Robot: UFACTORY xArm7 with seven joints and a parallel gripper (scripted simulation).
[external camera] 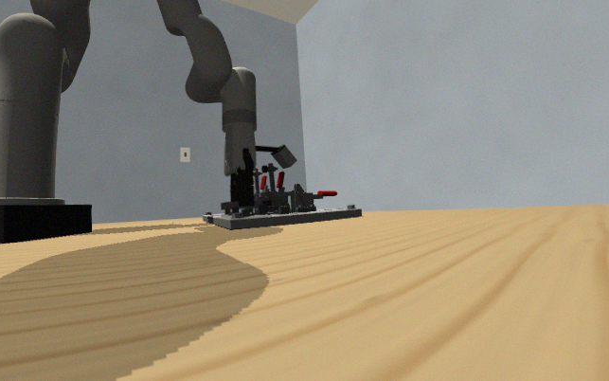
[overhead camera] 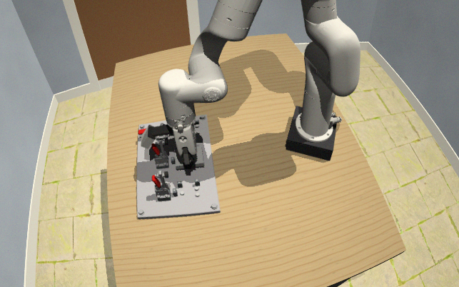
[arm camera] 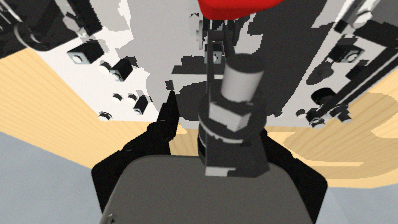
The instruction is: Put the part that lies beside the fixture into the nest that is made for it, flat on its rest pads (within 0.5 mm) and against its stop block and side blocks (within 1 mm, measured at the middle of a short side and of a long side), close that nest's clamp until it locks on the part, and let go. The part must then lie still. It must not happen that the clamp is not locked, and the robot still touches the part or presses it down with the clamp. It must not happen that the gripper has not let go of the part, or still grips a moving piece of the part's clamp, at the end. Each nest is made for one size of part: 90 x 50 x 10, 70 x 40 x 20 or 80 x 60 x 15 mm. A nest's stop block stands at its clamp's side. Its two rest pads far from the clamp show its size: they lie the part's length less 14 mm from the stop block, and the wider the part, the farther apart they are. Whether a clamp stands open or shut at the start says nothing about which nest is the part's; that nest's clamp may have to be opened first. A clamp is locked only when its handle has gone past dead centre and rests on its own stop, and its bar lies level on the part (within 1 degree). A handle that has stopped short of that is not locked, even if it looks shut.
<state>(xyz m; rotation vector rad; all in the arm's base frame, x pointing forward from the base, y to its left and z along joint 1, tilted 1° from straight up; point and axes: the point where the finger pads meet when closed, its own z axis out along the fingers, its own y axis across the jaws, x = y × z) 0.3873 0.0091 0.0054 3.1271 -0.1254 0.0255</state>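
The grey fixture plate is 50 mm ahead of my hand, 10 mm to the right of it and 40 mm below it. Also, from my hand: flat grey part (10 mm below).
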